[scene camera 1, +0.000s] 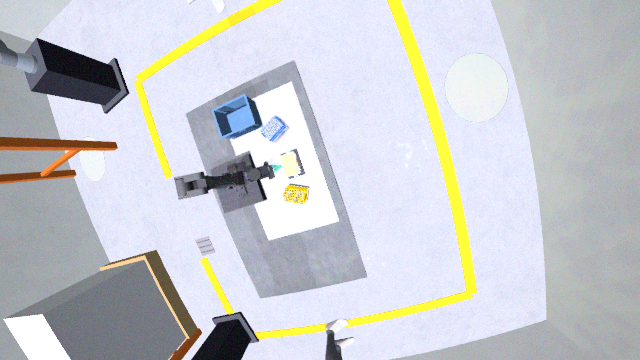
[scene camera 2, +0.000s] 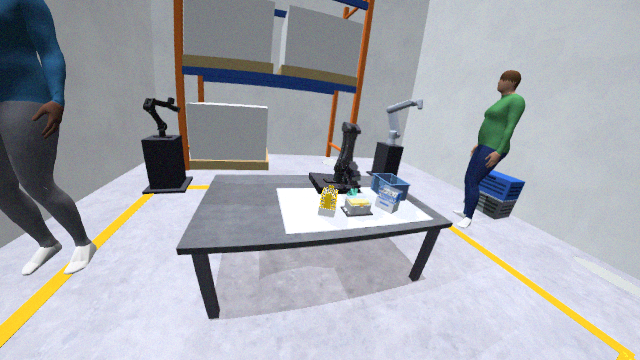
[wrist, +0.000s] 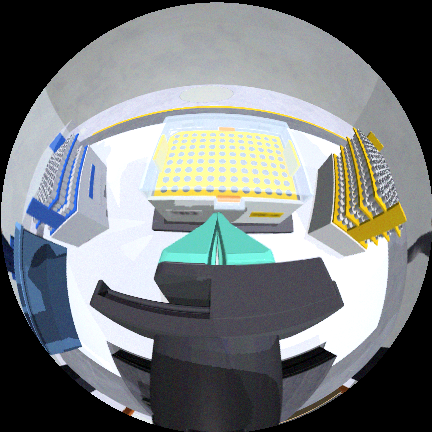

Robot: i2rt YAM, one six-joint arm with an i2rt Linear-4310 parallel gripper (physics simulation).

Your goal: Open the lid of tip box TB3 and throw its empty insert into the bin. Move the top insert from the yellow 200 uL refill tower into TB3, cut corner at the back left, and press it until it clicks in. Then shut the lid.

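Observation:
Tip box TB3 (scene camera 1: 291, 164) (scene camera 2: 357, 208) (wrist: 197, 204) stands on a dark base. Its clear lid (wrist: 151, 177) appears shut over the yellow insert (wrist: 225, 161), whose holes look empty. My gripper (scene camera 1: 278, 168) (scene camera 2: 353, 192) (wrist: 216, 218) is shut with nothing between its teal fingers. The fingertips are at the box's front wall, just below the latch; whether they touch cannot be told. The yellow refill tower (scene camera 1: 296, 194) (scene camera 2: 328, 201) (wrist: 362, 192) leans to the right of the box in the wrist view, with several stacked inserts full of tips. The blue bin (scene camera 1: 237, 118) (scene camera 2: 390, 187) (wrist: 47, 295) is at far left there.
A blue refill tower (scene camera 1: 274, 128) (scene camera 2: 388, 199) (wrist: 85, 205) stands between the bin and the box. A white mat (scene camera 1: 320, 215) (scene camera 2: 300, 222) lies under the box and towers on the grey table (scene camera 1: 310, 260) (scene camera 2: 225, 220). Two people stand beyond the table.

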